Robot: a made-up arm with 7 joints. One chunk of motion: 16 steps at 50 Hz.
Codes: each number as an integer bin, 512 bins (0 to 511) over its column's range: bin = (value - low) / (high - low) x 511, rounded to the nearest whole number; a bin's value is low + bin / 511 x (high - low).
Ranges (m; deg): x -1.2..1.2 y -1.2..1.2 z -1.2..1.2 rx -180..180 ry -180..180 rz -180..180
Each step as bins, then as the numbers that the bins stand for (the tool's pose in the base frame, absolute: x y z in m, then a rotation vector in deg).
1 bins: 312 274 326 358 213 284
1 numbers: 0.2654 0.0869 0.3311 72.21 -29.94 20.08
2 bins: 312 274 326 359 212 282
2 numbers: 0.2654 0.0869 0.3311 72.92 -30.65 18.67
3 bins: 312 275 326 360 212 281
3 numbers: 0.2654 0.0916 0.3311 73.62 -30.65 17.96
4 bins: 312 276 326 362 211 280
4 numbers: 0.2654 0.0963 0.3311 75.03 -31.35 17.26
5 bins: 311 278 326 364 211 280
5 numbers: 0.2607 0.1057 0.3311 76.44 -31.35 17.26
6 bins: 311 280 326 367 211 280
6 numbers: 0.2607 0.1151 0.3311 78.55 -31.35 17.26
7 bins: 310 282 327 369 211 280
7 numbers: 0.2560 0.1245 0.3358 79.96 -31.35 17.26
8 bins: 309 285 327 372 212 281
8 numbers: 0.2513 0.1386 0.3358 82.07 -30.65 17.96
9 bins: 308 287 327 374 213 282
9 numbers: 0.2466 0.1479 0.3358 83.48 -29.94 18.67
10 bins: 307 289 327 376 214 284
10 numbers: 0.2419 0.1573 0.3358 84.89 -29.24 20.08
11 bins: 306 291 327 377 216 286
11 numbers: 0.2372 0.1667 0.3358 85.60 -27.83 21.49
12 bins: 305 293 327 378 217 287
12 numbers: 0.2325 0.1761 0.3358 86.30 -27.12 22.19
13 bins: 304 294 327 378 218 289
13 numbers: 0.2278 0.1808 0.3358 86.30 -26.42 23.60
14 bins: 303 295 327 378 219 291
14 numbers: 0.2231 0.1855 0.3358 86.30 -25.71 25.01
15 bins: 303 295 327 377 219 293
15 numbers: 0.2231 0.1855 0.3358 85.60 -25.71 26.42
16 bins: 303 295 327 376 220 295
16 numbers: 0.2231 0.1855 0.3358 84.89 -25.01 27.83
